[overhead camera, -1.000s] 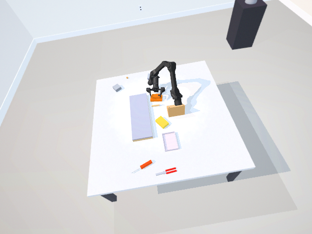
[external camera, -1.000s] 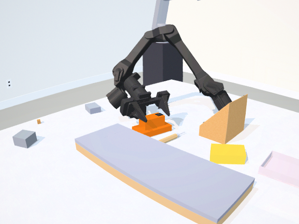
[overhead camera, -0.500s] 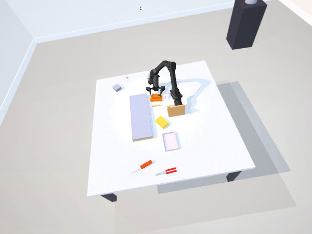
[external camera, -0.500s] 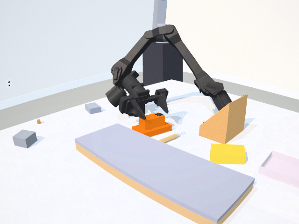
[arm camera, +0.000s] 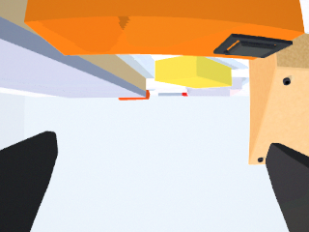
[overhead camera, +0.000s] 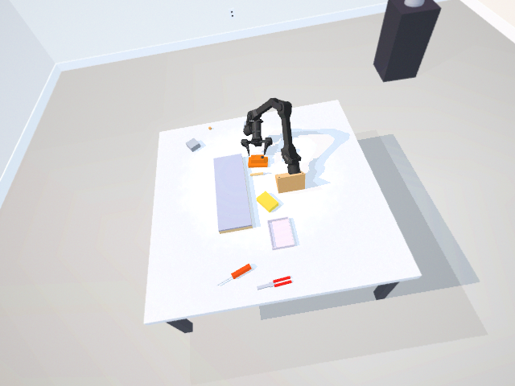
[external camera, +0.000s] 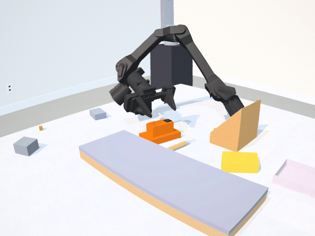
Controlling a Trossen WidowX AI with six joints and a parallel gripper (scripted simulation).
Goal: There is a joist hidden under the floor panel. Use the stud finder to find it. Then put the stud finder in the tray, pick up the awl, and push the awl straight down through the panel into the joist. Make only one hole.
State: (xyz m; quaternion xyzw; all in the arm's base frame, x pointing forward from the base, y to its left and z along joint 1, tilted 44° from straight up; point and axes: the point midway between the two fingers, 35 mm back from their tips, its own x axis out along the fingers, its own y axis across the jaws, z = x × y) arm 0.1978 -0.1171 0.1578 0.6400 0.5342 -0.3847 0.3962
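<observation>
My gripper tip is now 20 mm past the orange stud finder, 20 mm to the left of it and 50 mm above it. From my gripper tip the other things lie so: yellow block: 30 mm behind, 290 mm to the left, 80 mm below; then awl: 20 mm behind, 70 mm to the left, 90 mm below; then pale pink tray: 80 mm behind, 490 mm to the left, 80 mm below.
</observation>
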